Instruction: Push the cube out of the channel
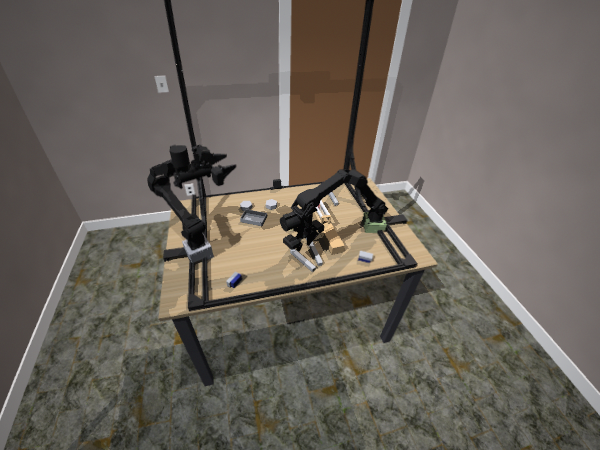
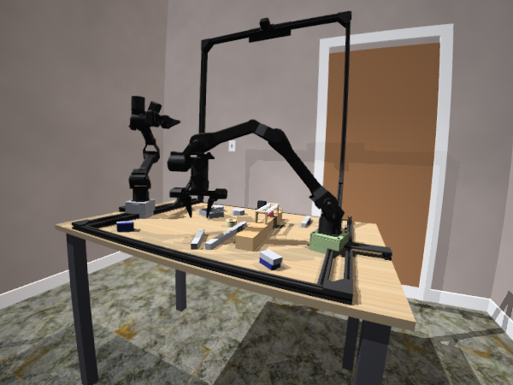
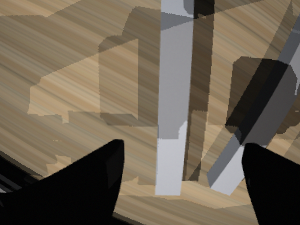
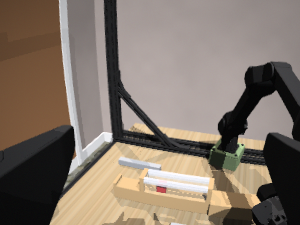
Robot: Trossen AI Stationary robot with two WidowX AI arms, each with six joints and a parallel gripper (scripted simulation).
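My left gripper is now 11 cm above the long grey rod, 10 cm past it and 6 cm to the right of it. The rest, counted from my left hand: grey tray: 33 cm behind, 17 cm to the right, 11 cm below; then wooden channel: 26 cm behind, 16 cm to the left, 6 cm below; then tape roll: 22 cm behind, 10 cm below.
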